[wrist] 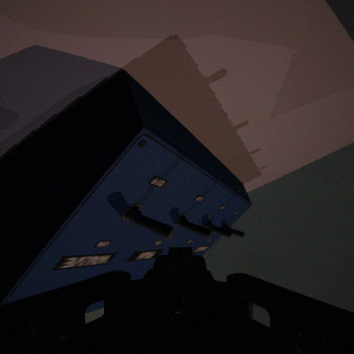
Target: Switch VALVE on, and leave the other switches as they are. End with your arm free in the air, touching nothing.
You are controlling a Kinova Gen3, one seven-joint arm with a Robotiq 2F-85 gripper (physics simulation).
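Places are measured from the arm's base along level axes (x right, y down, z ahead), in metres.
Where they show: gripper, between the fingertips: [180, 262].
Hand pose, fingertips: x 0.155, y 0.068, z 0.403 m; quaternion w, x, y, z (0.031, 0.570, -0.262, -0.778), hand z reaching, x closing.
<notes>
After its pixels a point has its place.
The blue switch panel [75, 235] {x 0.129, y 0.121, z 0.496 m} fills the left and middle of the wrist view, seen at a slant. The VALVE label [83, 261] {x 0.088, y 0.106, z 0.529 m} is at its lower left, in the nearest column. The VALVE lever [152, 224] {x 0.091, y 0.112, z 0.441 m} sticks out from the panel towards the lower right, between a small plate [158, 182] {x 0.084, y 0.149, z 0.425 m} above and a small plate [103, 244] {x 0.080, y 0.116, z 0.505 m} beside the VALVE label. Whether it leans to on or off I cannot tell. My gripper [180, 262] {x 0.155, y 0.068, z 0.403 m} is shut and empty, below the lever's tip in the view; a gap shows between them.
Farther along the panel stand the second lever [196, 226] {x -0.030, y 0.115, z 0.437 m}, the third lever [218, 228] {x -0.150, y 0.117, z 0.436 m} and the fourth lever [234, 230] {x -0.269, y 0.115, z 0.429 m}, all angled much like the first. The panel's dark side wall [75, 135] {x 0.155, y 0.191, z 0.455 m} is at the left. A pinkish-brown surface [250, 60] {x 0.081, y 0.224, z 0.295 m} with shadows lies behind.
</notes>
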